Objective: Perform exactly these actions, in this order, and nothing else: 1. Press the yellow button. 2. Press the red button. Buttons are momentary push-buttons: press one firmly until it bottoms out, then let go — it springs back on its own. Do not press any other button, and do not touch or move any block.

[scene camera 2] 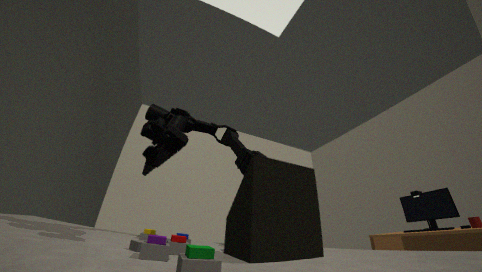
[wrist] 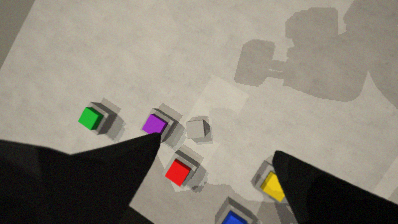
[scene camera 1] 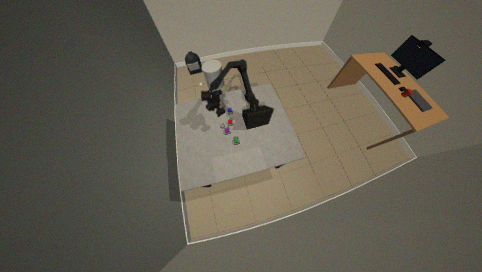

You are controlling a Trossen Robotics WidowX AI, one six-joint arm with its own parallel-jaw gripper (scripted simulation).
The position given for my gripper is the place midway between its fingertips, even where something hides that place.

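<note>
Wrist view: my gripper (wrist: 216, 147). Scene camera 2: my gripper (scene camera 2: 149, 170), open, holding nothing.
</note>
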